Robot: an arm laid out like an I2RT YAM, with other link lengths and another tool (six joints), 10 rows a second.
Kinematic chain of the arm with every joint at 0, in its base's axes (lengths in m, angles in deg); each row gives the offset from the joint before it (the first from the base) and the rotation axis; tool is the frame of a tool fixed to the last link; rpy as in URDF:
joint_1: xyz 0 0 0.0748 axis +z
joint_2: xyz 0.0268 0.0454 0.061 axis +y
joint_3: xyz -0.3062 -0.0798 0 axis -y
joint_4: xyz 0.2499 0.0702 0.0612 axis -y
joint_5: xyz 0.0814 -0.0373 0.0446 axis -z
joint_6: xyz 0.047 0 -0.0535 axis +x
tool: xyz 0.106 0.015 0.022 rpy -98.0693 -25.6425 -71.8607
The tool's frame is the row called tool.
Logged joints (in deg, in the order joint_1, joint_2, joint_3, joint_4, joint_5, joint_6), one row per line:
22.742, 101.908, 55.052, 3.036, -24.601, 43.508
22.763, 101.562, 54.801, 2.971, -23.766, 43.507
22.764, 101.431, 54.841, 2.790, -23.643, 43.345
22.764, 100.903, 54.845, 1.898, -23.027, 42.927
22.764, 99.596, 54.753, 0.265, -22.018, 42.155
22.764, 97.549, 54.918, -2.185, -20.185, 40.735
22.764, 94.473, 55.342, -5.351, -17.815, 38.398
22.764, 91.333, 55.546, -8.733, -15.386, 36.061
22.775, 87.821, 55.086, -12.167, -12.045, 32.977
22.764, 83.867, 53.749, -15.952, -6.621, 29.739
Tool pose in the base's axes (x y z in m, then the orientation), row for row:
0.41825, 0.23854, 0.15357, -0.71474, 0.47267, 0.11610, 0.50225
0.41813, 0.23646, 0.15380, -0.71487, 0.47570, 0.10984, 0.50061
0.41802, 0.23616, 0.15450, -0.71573, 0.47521, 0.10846, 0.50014
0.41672, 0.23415, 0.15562, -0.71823, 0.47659, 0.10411, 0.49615
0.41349, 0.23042, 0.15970, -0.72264, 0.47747, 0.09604, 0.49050
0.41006, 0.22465, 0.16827, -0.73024, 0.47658, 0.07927, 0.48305
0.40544, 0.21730, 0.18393, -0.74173, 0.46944, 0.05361, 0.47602
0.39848, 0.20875, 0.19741, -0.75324, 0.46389, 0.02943, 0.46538
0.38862, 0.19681, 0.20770, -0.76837, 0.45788, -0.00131, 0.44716
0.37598, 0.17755, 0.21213, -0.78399, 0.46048, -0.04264, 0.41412
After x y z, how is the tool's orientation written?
As a quaternion, x y z w.
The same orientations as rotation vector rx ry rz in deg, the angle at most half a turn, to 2 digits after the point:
-98.94, 65.43, 16.07
-99.03, 65.90, 15.22
-99.17, 65.84, 15.03
-99.69, 66.15, 14.45
-100.55, 66.44, 13.36
-101.94, 66.53, 11.07
-103.87, 65.74, 7.51
-105.98, 65.27, 4.14
-108.99, 64.95, -0.19
-112.89, 66.31, -6.14

